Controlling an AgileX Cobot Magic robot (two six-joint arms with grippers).
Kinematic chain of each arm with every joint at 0, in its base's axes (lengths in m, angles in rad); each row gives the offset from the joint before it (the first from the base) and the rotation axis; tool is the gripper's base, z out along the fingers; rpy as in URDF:
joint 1: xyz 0 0 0.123 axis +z
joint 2: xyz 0 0 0 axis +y
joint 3: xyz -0.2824 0 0.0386 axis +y
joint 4: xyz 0.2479 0 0.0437 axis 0.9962 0 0.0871
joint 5: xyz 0 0 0 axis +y
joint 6: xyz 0.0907 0 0.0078 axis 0.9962 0 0.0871
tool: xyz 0 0 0 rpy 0 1.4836 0
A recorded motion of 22 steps. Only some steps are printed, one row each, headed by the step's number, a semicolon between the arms.
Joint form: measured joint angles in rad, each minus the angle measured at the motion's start. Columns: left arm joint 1, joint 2, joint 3, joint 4, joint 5, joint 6; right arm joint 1, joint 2, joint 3, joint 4, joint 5, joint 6.
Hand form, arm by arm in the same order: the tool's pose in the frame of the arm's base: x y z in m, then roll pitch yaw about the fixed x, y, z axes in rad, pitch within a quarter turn. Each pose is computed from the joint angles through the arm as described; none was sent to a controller.
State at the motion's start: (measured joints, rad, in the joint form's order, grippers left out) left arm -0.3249 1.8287 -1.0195 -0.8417 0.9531 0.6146; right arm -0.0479 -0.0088 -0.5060 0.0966 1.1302 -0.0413
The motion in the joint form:
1: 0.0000 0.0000 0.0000 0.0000 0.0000 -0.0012; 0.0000 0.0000 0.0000 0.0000 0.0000 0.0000
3: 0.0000 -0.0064 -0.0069 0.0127 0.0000 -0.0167; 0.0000 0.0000 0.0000 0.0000 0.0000 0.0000
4: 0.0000 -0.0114 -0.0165 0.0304 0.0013 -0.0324; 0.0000 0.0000 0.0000 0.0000 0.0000 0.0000
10: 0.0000 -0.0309 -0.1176 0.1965 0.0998 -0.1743; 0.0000 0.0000 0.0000 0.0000 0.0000 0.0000
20: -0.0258 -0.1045 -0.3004 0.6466 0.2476 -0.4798; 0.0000 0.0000 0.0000 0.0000 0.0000 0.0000
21: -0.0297 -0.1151 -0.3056 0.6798 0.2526 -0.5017; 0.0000 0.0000 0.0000 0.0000 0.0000 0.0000
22: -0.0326 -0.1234 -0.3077 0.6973 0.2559 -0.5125; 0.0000 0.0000 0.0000 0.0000 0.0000 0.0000
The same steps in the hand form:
1: 0.2845 -0.1543 0.1650 -2.4914 0.1187 2.7861; -0.0097 0.0084 0.2735 3.0542 1.0444 3.0937
3: 0.2854 -0.1539 0.1680 -2.4999 0.1224 2.7891; -0.0097 0.0084 0.2735 3.0542 1.0444 3.0937
4: 0.2868 -0.1535 0.1709 -2.5117 0.1264 2.7880; -0.0097 0.0084 0.2735 3.0542 1.0444 3.0937
10: 0.2949 -0.1495 0.1943 -2.5967 0.0895 2.7451; -0.0097 0.0084 0.2735 3.0542 1.0444 3.0937
20: 0.3058 -0.1294 0.2495 -2.9639 0.0708 2.7283; -0.0097 0.0084 0.2735 3.0542 1.0444 3.0937
21: 0.3051 -0.1276 0.2538 -2.9944 0.0763 2.7328; -0.0097 0.0084 0.2735 3.0542 1.0444 3.0937
22: 0.3041 -0.1267 0.2568 -3.0105 0.0811 2.7337; -0.0097 0.0084 0.2735 3.0542 1.0444 3.0937

